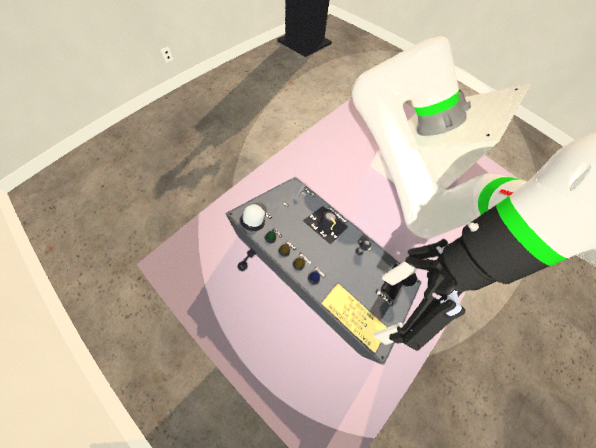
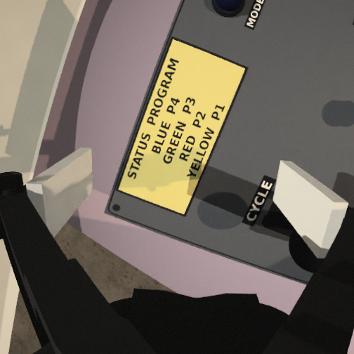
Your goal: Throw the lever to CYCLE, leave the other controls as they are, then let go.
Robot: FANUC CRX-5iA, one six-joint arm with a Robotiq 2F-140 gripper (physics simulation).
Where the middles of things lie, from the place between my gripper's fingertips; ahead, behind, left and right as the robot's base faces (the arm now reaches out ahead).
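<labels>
The control panel [image 1: 344,287] is 110 mm below my hand, and it sits 20 mm behind the hand and 170 mm to the right of it. With the lever [image 2: 300,252] it is 70 mm below my hand, 100 mm behind it and 10 mm to the left of it.
</labels>
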